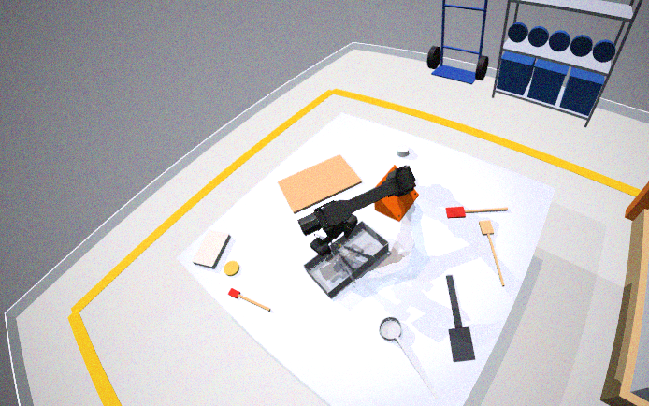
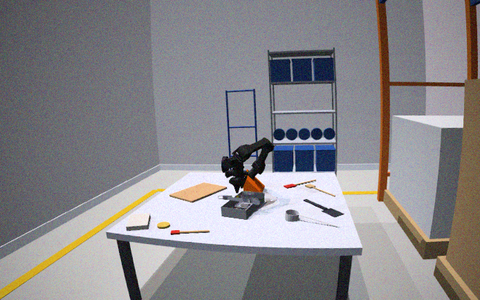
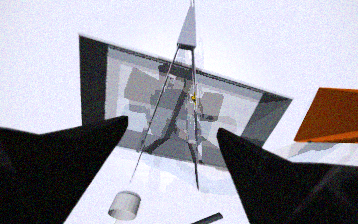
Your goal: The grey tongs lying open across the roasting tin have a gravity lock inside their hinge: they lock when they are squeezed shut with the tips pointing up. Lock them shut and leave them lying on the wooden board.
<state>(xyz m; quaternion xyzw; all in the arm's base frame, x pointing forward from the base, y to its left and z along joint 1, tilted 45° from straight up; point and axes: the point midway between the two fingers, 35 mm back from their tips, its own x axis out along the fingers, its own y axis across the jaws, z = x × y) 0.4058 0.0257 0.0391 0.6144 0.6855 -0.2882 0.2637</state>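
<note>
Right now the grey roasting tin is 9 cm below my gripper tip, 2 cm to the left of it and 1 cm behind it. Also, from my gripper tip: wooden board 40 cm to the right, 25 cm behind, 11 cm below; yellow disc 33 cm to the right, 33 cm ahead, 11 cm below; dark turner 49 cm to the left, 11 cm below, 7 cm behind.
</note>
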